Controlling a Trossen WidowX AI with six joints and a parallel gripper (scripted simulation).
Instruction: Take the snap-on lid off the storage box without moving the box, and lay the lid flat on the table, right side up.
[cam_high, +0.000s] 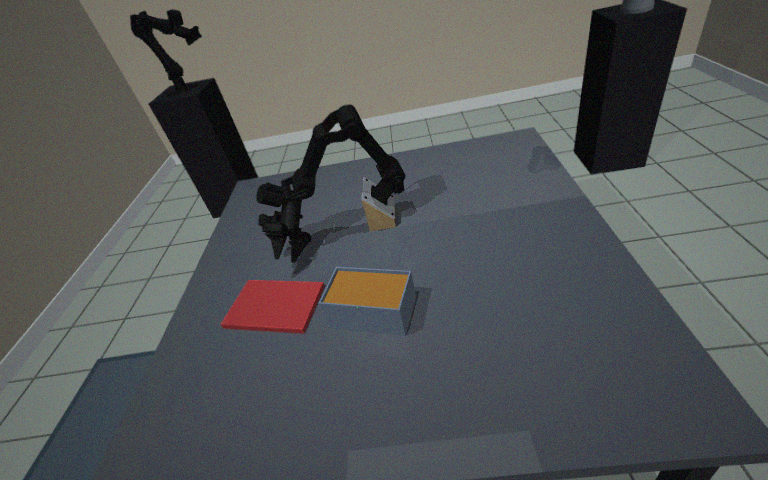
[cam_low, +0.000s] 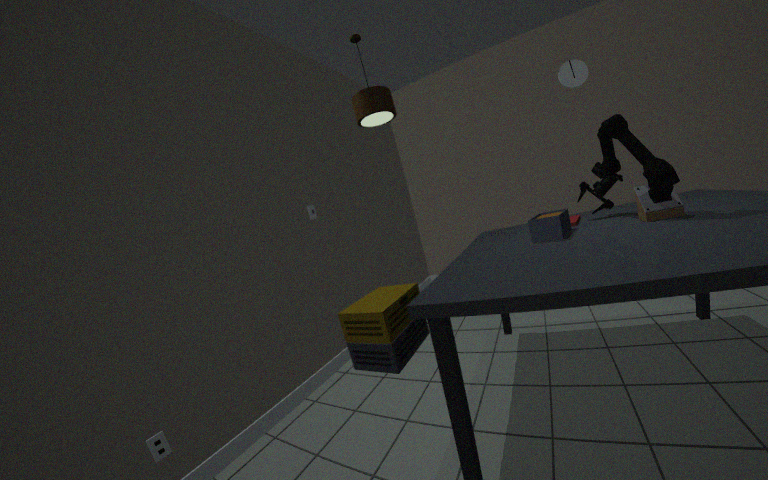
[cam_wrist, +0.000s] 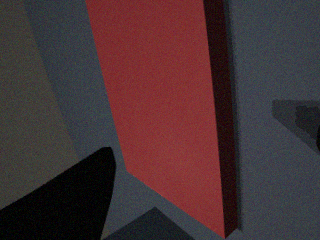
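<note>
The red lid lies 120 mm ahead of my gripper tip, 50 mm below it and 30 mm to the right of it. Round my gripper tip: storage box 260 mm to the left, 180 mm ahead, 10 mm below.
</note>
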